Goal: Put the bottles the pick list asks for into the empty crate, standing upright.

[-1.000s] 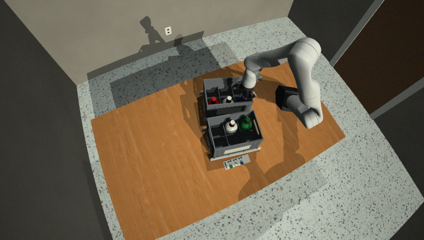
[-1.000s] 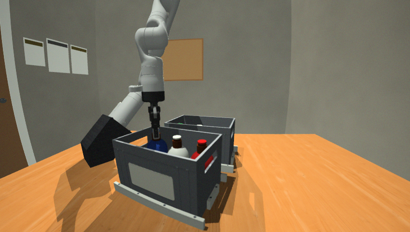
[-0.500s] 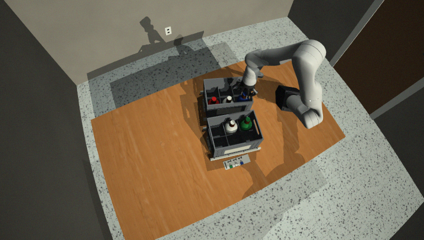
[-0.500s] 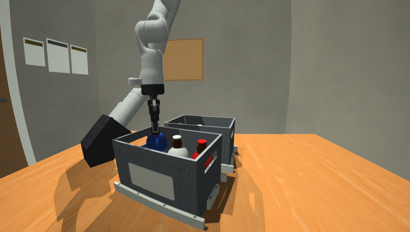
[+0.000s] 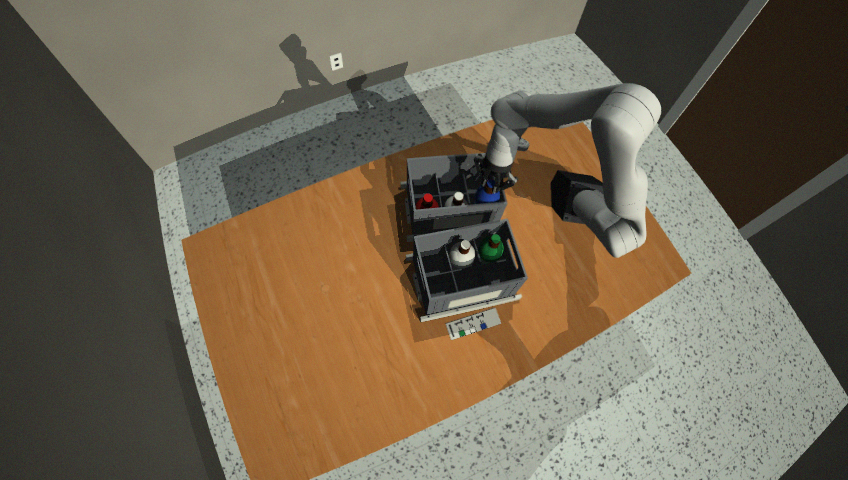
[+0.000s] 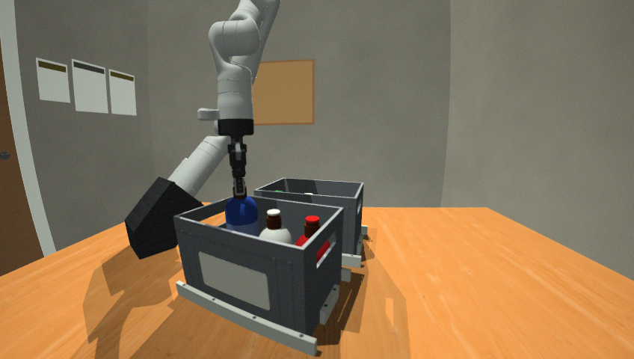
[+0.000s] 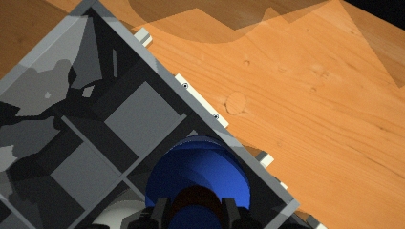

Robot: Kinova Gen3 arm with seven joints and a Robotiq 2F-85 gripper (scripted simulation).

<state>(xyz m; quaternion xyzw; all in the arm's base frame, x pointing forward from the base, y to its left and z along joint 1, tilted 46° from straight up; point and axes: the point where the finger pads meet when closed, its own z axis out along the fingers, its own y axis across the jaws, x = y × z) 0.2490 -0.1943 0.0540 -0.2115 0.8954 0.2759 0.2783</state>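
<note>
Right now the blue bottle is 70 mm below my hand. Round my hand: red bottle 180 mm ahead, 30 mm to the right, 120 mm below; then green bottle 30 mm ahead, 140 mm to the left, 120 mm below; then pick list 140 mm ahead, 320 mm to the left, 210 mm below.
</note>
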